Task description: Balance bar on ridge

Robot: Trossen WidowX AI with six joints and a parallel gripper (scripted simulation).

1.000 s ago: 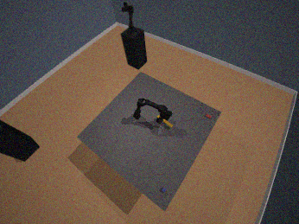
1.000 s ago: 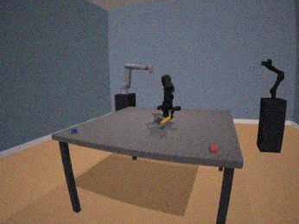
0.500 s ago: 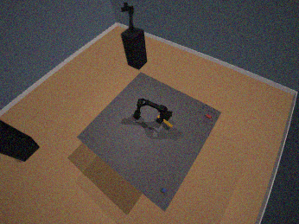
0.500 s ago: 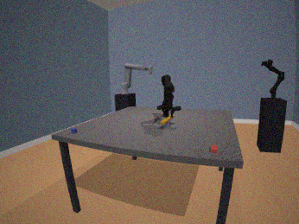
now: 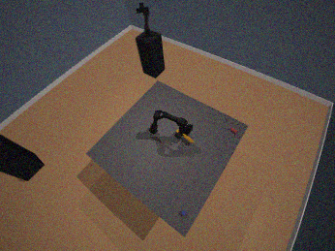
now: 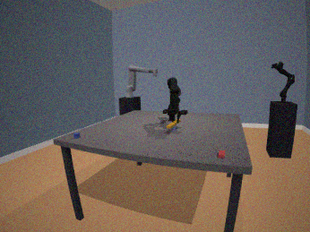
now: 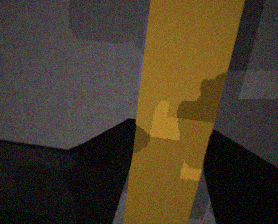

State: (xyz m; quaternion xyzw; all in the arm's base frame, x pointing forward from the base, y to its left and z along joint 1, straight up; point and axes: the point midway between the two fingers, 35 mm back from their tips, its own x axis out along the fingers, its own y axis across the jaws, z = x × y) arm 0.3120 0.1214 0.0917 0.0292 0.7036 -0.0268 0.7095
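The yellow bar lies 30 mm ahead of my gripper tip. The rest, counted from my gripper tip: blue block (620 mm to the right, 430 mm ahead, 40 mm below); red block (430 mm ahead, 380 mm to the left, 50 mm below).
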